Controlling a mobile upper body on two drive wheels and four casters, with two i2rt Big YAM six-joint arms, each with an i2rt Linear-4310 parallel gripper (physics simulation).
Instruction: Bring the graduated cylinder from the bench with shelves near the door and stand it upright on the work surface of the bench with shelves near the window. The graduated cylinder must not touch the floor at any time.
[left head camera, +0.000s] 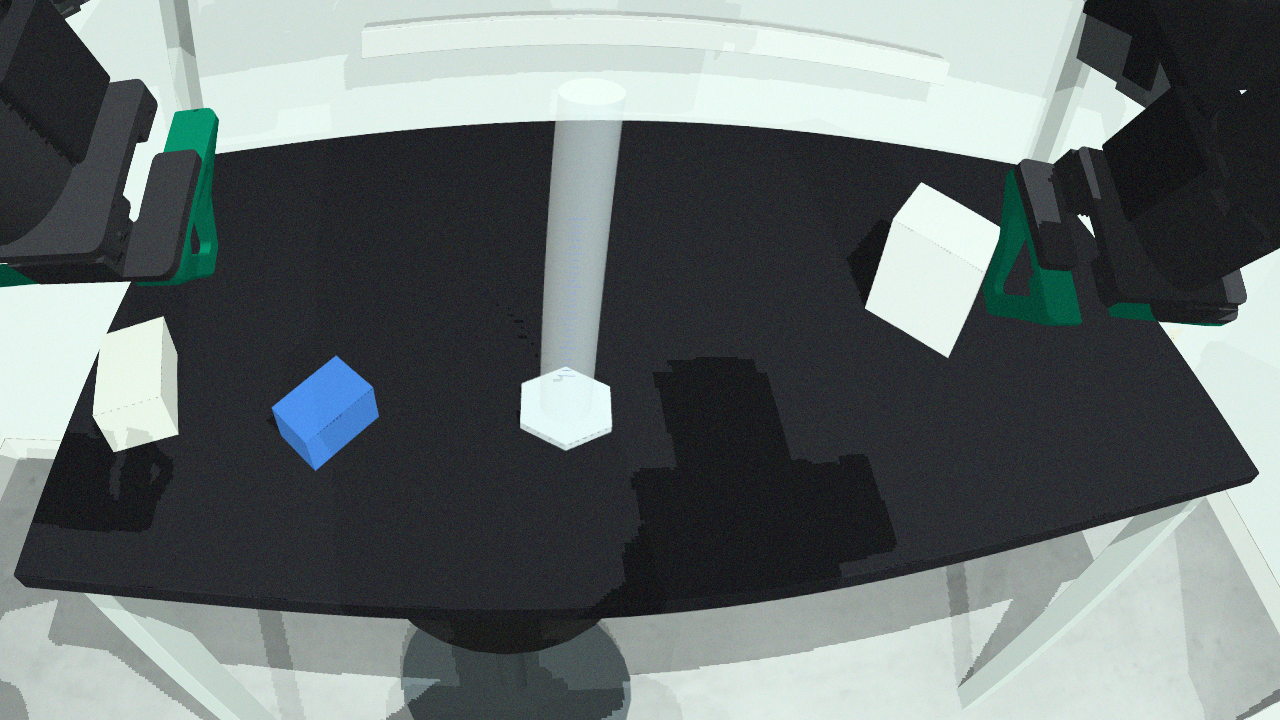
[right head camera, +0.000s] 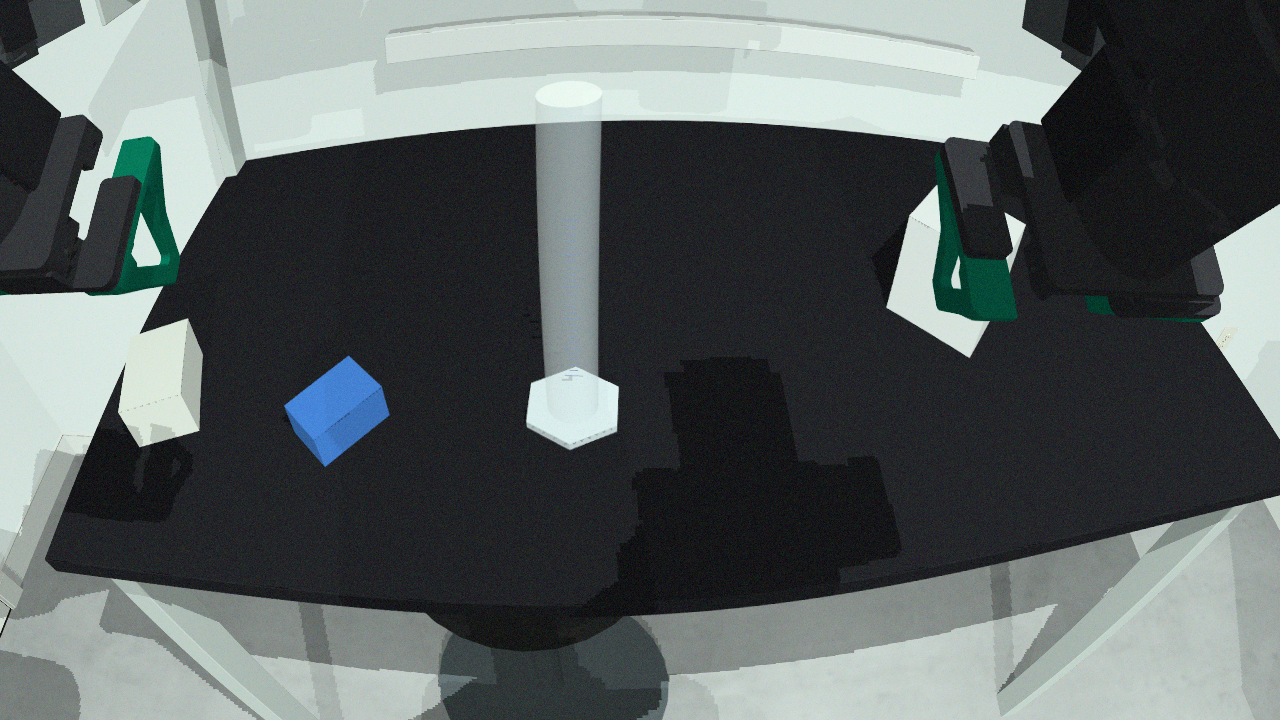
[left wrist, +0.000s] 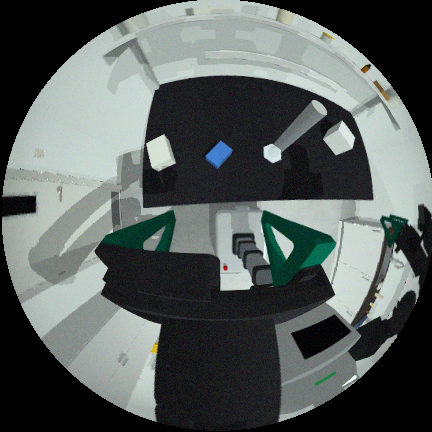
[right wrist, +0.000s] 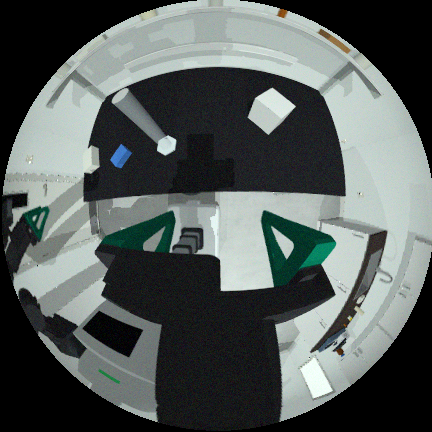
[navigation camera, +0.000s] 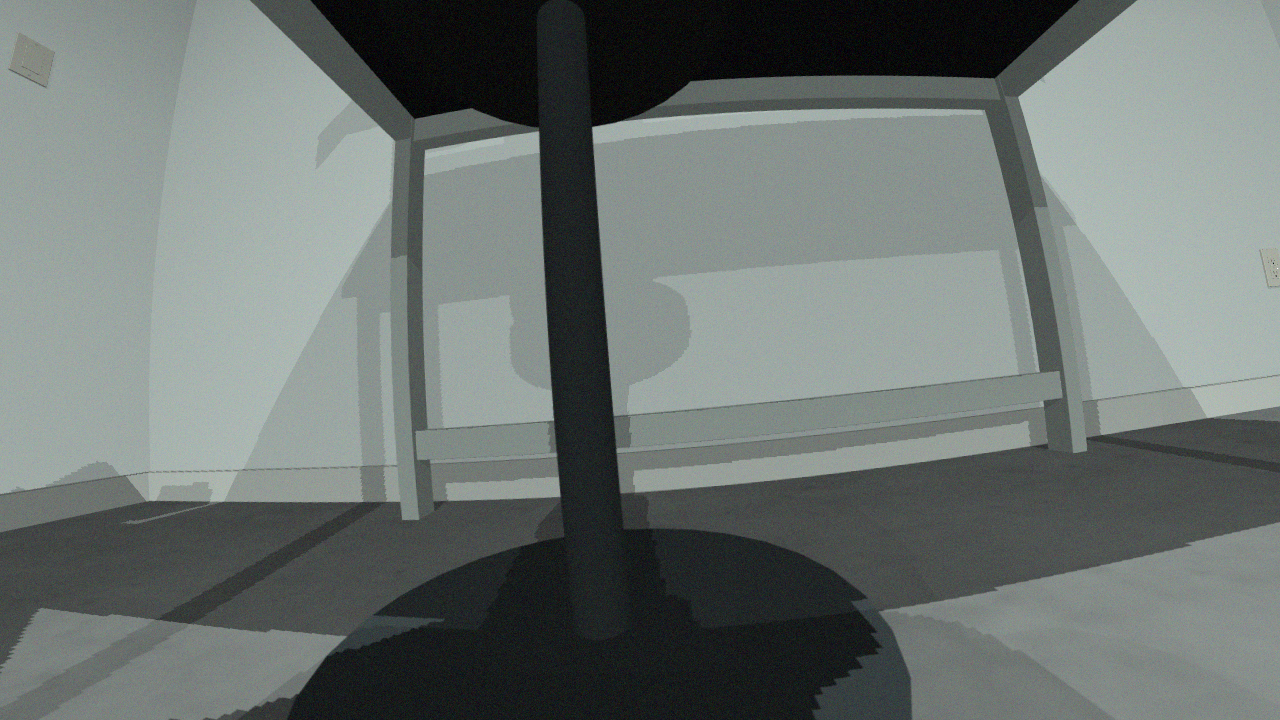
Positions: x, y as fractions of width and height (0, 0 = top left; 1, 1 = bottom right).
Scene:
My left gripper shows in the left head camera view (0.10, 0.37), in the right head camera view (0.09, 0.38), in the left wrist view (0.50, 0.50) and in the right wrist view (0.10, 0.48); in the navigation camera view it is out of frame. My right gripper shows in the left head camera view (0.82, 0.42), in the right head camera view (0.80, 0.41), in the left wrist view (0.89, 0.50) and in the right wrist view (0.50, 0.50); in the navigation camera view it is out of frame.

